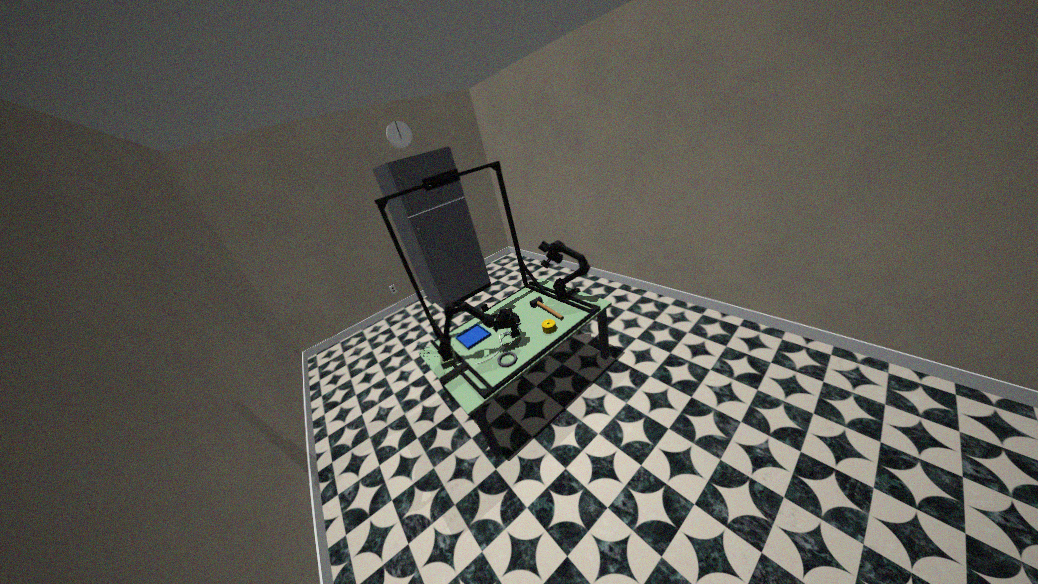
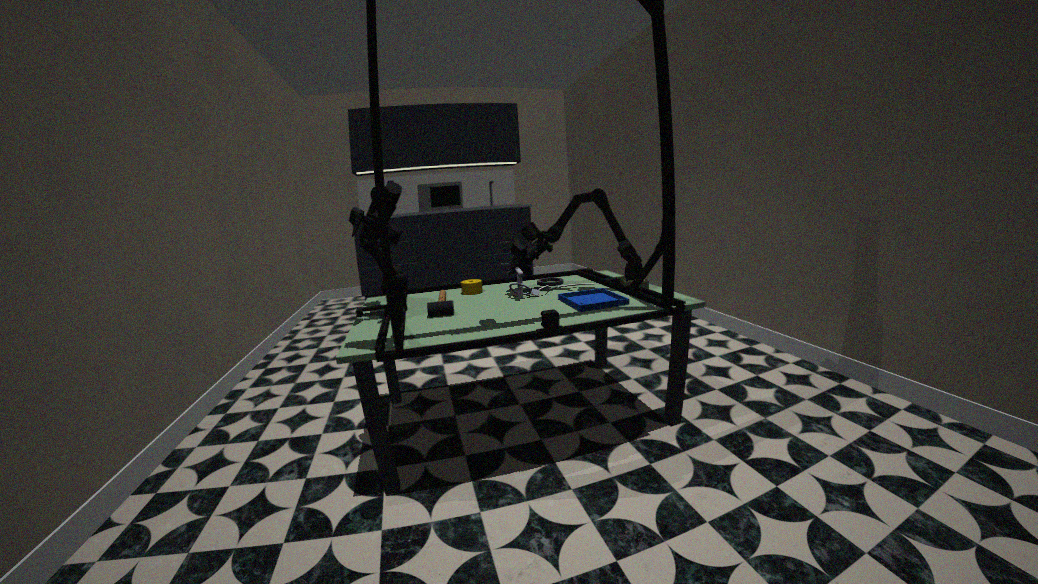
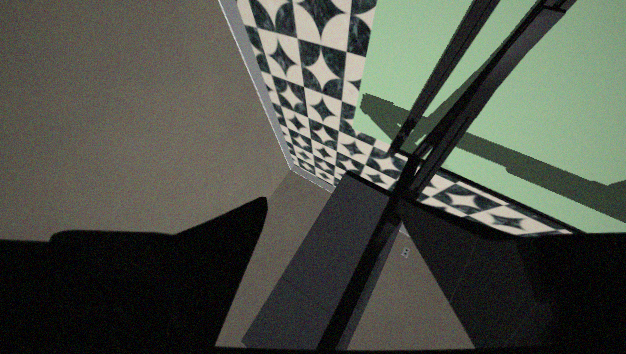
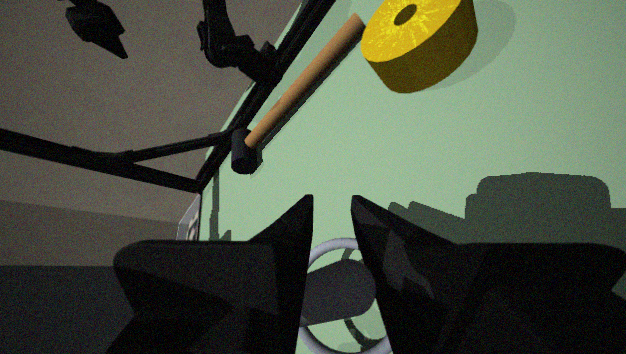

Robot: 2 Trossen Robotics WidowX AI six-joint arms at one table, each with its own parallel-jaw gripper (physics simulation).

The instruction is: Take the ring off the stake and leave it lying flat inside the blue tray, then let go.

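Places are measured from the left arm's base along level axes (x left, y ahead, z down), in centimetres.
Pixels of known places: left gripper, between the fingertips: point(image 1: 549, 258) point(image 2: 364, 241) point(image 3: 332, 203) point(image 4: 116, 43); right gripper, between the fingertips: point(image 1: 520, 321) point(image 2: 507, 272) point(image 4: 332, 202); left arm's base, origin of its link: point(image 1: 562, 296) point(image 4: 267, 74); right arm's base, origin of its link: point(image 1: 447, 356) point(image 2: 634, 278).
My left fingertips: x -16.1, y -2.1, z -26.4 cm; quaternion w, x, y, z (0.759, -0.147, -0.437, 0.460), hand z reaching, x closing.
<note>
Ahead of a thing's pixels: the offset from my left fingertips to its top centre. Level surfaces: height alone.
A grey ring point(image 4: 333, 243) point(image 1: 499, 359) lies around a grey striped stake @(dx +30.0, dy +48.5, dz +16.9 cm) point(image 4: 336, 291) point(image 2: 519, 280) that stands on the green table @(dz +28.4 cm) point(image 1: 575, 315). My right gripper point(image 4: 332, 202) point(image 1: 511, 338) point(image 2: 520, 268) reaches down over the stake. Its fingers are shut on the stake's upper part, and the ring sits below them. The blue tray @(dx +16.7, dy +75.1, dz +26.2 cm) point(image 1: 473, 335) point(image 2: 592, 298) lies flat on the table beside the stake. My left gripper point(image 1: 549, 250) point(image 2: 367, 223) is open and empty. It is raised high at the other end of the table and faces the wall and floor.
A hammer @(dx +22.7, dy +18.4, dz +23.4 cm) point(image 4: 304, 81) point(image 1: 547, 308) point(image 2: 440, 307) with a wooden handle and a yellow disc @(dx +42.8, dy +27.3, dz +23.4 cm) point(image 4: 434, 53) point(image 1: 549, 326) point(image 2: 472, 286) lie on the table beyond the stake. A black frame point(image 1: 505, 203) point(image 2: 664, 174) stands around the table.
</note>
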